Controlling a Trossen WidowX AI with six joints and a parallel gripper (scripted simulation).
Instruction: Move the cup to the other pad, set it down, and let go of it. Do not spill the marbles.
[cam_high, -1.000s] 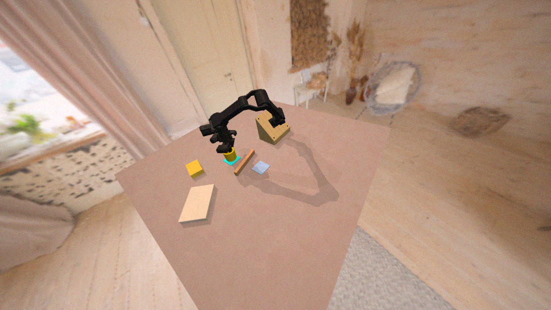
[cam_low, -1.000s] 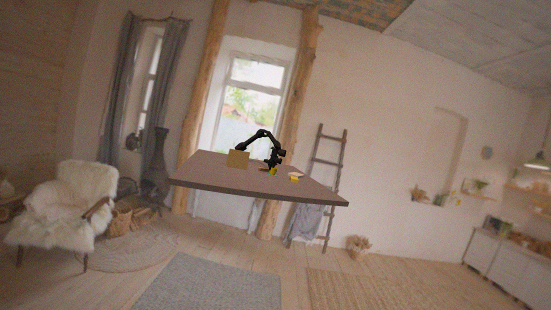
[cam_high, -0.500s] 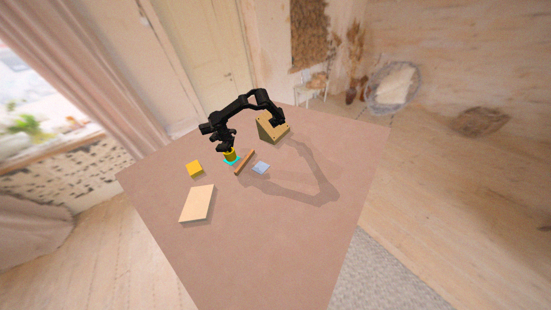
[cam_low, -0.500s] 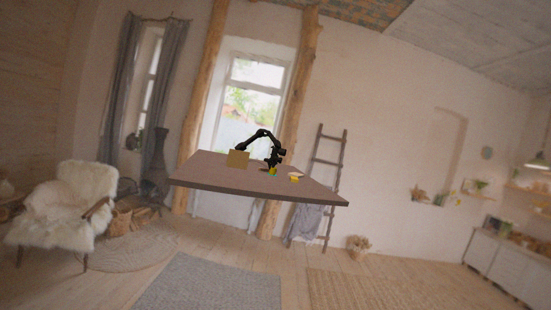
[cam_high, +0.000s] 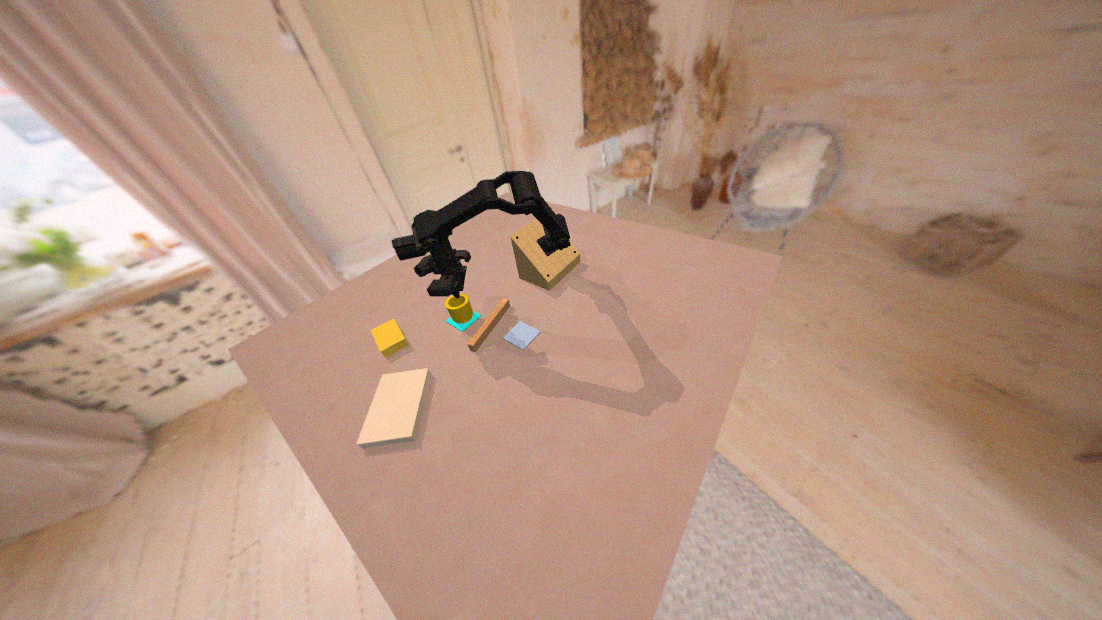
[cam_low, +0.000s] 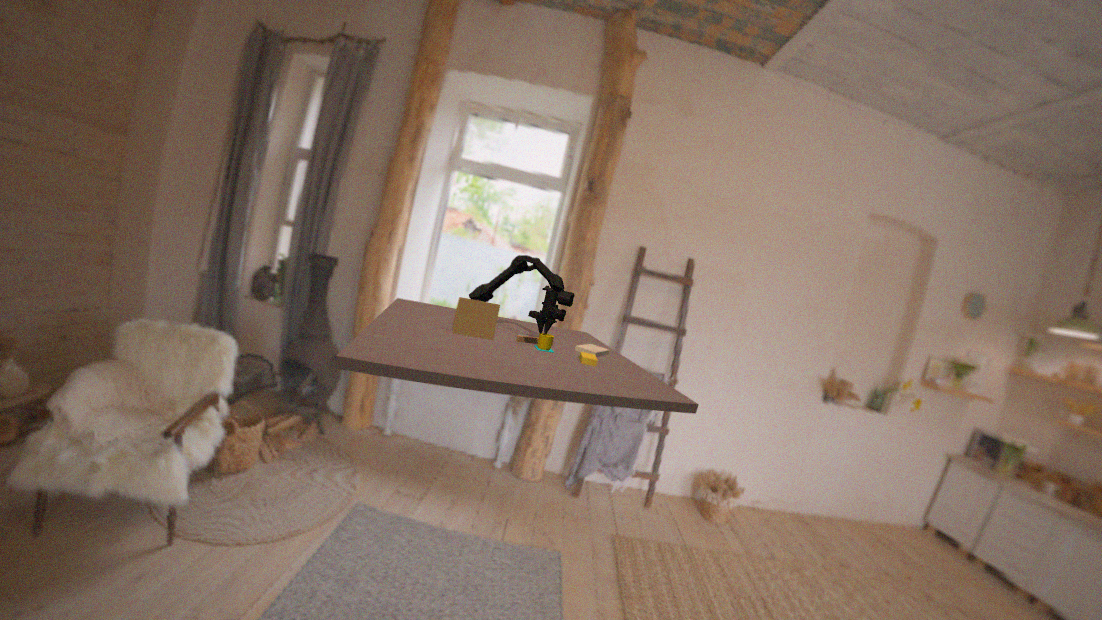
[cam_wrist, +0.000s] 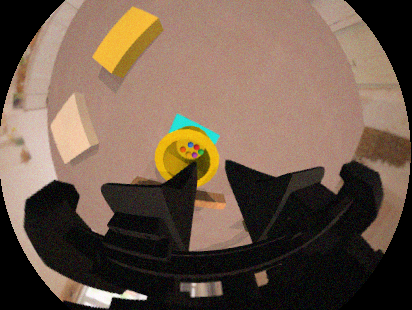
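The yellow cup is 40 mm below my gripper tip, 20 mm ahead of it and 10 mm to the left of it. The rest, counted from my gripper tip: grey-blue pad: 220 mm to the left, 90 mm below, 30 mm behind; then thin wooden bar: 120 mm to the left, 70 mm below.
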